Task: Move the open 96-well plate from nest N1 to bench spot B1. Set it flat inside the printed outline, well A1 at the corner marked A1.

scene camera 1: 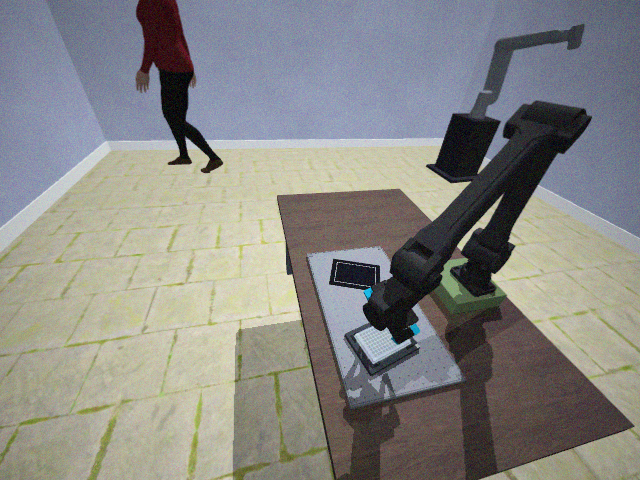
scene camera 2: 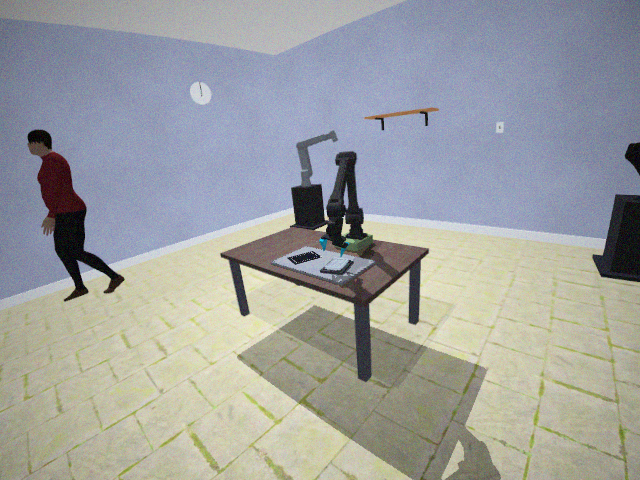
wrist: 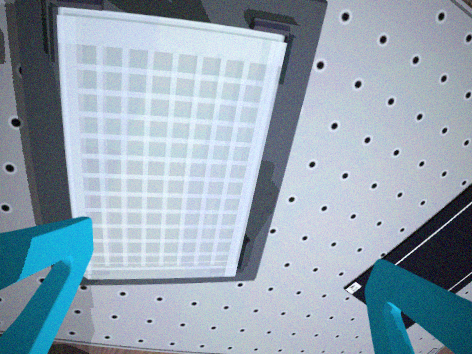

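Pixels of known places: gripper, fingertip midpoint: (scene camera 2: 332,253) (wrist: 232,256); arm's base, link origin: (scene camera 1: 471,280) (scene camera 2: 356,236).
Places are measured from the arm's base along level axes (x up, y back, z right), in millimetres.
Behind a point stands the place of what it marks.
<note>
The white 96-well plate (scene camera 1: 377,343) @(x -25, y -397, z -107 mm) (scene camera 2: 337,264) @(x -15, y -395, z -115 mm) (wrist: 165,150) @(x -15, y -391, z -104 mm) lies in the dark nest N1 (scene camera 1: 397,357) @(x -28, y -363, z -154 mm) (wrist: 290,125) @(x -28, y -412, z -48 mm), apparently flat. My gripper (scene camera 1: 387,316) @(x 34, y -382, z -81 mm) (scene camera 2: 332,253) @(x 34, y -382, z -81 mm) (wrist: 232,256) @(x 34, y -382, z -81 mm) is open and empty, above the plate. In the wrist view, its left cyan finger overlaps the plate's lower left corner, and the right finger is well to the right of the plate, overlapping the B1 mat. Bench spot B1 (scene camera 1: 354,273) @(x -38, y -345, z 160 mm) (scene camera 2: 303,256) @(x -38, y -334, z 169 mm) (wrist: 440,245) @(x -38, y -350, z 128 mm) is a black mat with a white printed outline; a small white corner label (wrist: 353,287) @(x -38, y -298, z 68 mm) shows, its text unreadable. The nest's A1 mark is not visible.
The nest and mat are on a grey perforated board (scene camera 1: 330,310) @(x -40, y -477, z 36 mm) (wrist: 345,150) @(x -40, y -404, z -3 mm) on the brown table (scene camera 1: 336,222) @(x -53, y -287, z 491 mm) (scene camera 2: 263,248) @(x -53, y -304, z 558 mm). The arm stands on a green block (scene camera 1: 465,304) @(x -11, y -80, z -69 mm) (scene camera 2: 364,243) @(x -26, y -31, z -73 mm). A person (scene camera 1: 175,77) (scene camera 2: 62,206) and another robot arm (scene camera 1: 498,67) (scene camera 2: 305,155) are beyond the table.
</note>
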